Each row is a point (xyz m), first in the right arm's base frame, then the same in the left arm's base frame.
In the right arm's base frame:
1: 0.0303 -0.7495 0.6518
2: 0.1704 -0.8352 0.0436
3: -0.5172 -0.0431 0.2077
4: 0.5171 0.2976 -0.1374
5: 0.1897 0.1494 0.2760
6: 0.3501 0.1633 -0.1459
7: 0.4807 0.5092 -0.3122
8: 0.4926 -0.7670 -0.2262
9: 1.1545 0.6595 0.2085
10: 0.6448 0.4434 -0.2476
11: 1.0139 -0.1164 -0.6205
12: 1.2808 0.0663 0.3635
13: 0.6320 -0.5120 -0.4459
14: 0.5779 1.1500 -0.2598
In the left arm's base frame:
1: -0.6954 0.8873 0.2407
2: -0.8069 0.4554 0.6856
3: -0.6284 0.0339 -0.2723
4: 0.2053 -0.1543 0.4857
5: -0.0191 0.1794 0.1137
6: -0.0021 -0.1394 0.4331
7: 0.2975 -0.4122 0.4452
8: -0.6119 0.2792 1.0206
9: 0.9575 0.1239 0.6024
10: 0.3690 -0.2843 0.5634
11: 0.1096 -0.2314 1.2835
12: 0.6382 0.5726 0.9001
13: -0.3855 0.0079 1.1090
14: 0.8419 -0.6529 0.1835

